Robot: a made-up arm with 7 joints.
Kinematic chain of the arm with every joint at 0, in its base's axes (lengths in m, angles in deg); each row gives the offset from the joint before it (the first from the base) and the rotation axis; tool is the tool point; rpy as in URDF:
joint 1: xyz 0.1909 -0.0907 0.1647 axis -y
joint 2: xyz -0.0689 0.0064 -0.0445 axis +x
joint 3: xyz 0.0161 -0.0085 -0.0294 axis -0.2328 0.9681 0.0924
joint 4: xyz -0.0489 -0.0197 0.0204 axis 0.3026 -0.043 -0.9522
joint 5: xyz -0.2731 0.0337 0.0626 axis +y
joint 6: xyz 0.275 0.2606 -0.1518 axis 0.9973 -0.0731 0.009
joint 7: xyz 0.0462 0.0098 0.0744 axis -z
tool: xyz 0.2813 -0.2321 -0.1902 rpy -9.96 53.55 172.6
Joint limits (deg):
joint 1: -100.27..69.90
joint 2: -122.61..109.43
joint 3: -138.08..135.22
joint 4: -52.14..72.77
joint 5: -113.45..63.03
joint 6: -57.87..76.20
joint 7: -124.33..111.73
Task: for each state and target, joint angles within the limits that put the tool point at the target. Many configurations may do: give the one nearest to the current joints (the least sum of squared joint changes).
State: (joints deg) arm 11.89 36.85 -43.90 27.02 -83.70 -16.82 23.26
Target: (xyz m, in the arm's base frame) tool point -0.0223 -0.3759 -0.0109
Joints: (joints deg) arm 22.58 45.84 -43.53 30.09 -62.11 -6.50 35.28
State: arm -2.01 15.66 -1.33 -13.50 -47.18 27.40 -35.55
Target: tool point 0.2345 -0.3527 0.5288
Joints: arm 7.85 37.98 -23.13 6.21 -51.62 14.86 -11.12
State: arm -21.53 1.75 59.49 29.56 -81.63 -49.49 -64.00
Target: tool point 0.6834 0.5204 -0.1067
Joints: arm -32.25 -16.09 69.13 13.54 -105.26 -28.89 -74.62
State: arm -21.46 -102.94 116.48 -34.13 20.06 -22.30 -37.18
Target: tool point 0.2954 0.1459 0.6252
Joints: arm -60.05 -71.52 125.80 -52.14 49.58 -21.27 -6.55
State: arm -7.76 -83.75 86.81 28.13 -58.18 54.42 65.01
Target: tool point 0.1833 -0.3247 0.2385
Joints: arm -7.63 -94.52 90.13 37.37 -52.04 43.33 64.29
